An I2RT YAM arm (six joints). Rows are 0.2 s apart.
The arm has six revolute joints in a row. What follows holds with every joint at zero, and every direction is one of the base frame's. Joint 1 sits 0.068 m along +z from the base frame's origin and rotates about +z. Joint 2 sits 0.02 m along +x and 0.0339 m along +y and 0.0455 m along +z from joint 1 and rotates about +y. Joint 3 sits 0.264 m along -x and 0.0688 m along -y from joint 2 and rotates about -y. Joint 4 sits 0.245 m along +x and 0.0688 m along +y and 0.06 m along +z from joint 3 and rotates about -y. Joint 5 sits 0.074 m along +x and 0.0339 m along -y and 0.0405 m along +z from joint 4 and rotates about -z. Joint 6 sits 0.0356 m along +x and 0.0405 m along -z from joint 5 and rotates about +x. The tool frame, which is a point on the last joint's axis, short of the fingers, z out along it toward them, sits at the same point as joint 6; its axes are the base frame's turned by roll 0, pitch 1.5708 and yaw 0 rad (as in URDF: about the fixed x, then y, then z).
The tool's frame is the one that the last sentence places.
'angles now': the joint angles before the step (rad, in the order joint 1, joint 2, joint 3, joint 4, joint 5, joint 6). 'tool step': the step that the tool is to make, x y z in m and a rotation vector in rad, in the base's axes. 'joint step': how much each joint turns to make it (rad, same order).
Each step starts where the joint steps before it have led.
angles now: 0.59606, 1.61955, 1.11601, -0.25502, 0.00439, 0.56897
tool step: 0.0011, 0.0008, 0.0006, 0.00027, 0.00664, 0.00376
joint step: -0.00045, 0.00557, 0.01009, -0.00986, -0.00577, -0.00004
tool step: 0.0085, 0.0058, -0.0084, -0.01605, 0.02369, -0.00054
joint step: 0.00013, 0.05277, 0.03202, -0.00787, 0.00048, 0.00048
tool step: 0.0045, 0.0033, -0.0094, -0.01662, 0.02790, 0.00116
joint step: 0.00037, 0.03763, 0.01404, -0.00883, -0.00192, 0.00074
